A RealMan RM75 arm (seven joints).
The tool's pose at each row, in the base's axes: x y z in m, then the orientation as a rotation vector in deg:
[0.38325 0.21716 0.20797 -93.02 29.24 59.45]
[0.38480 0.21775 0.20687 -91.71 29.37 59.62]
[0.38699 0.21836 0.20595 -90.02 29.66 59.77]
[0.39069 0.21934 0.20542 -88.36 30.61 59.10]
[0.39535 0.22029 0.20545 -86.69 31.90 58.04]
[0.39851 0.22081 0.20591 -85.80 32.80 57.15]
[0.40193 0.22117 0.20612 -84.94 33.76 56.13]
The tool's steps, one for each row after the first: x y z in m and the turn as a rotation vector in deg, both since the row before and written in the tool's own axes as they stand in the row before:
[0.00184 -0.00077 0.00002 1.03 -0.65 0.13]
[0.00202 -0.00138 -0.00020 1.39 -0.75 0.21]
[0.00254 -0.00289 -0.00036 1.88 0.01 0.13]
[0.00255 -0.00398 -0.00058 2.13 0.38 0.11]
[0.00133 -0.00292 -0.00038 1.32 0.48 0.00]
[0.00165 -0.00298 -0.00054 1.36 0.59 -0.04]

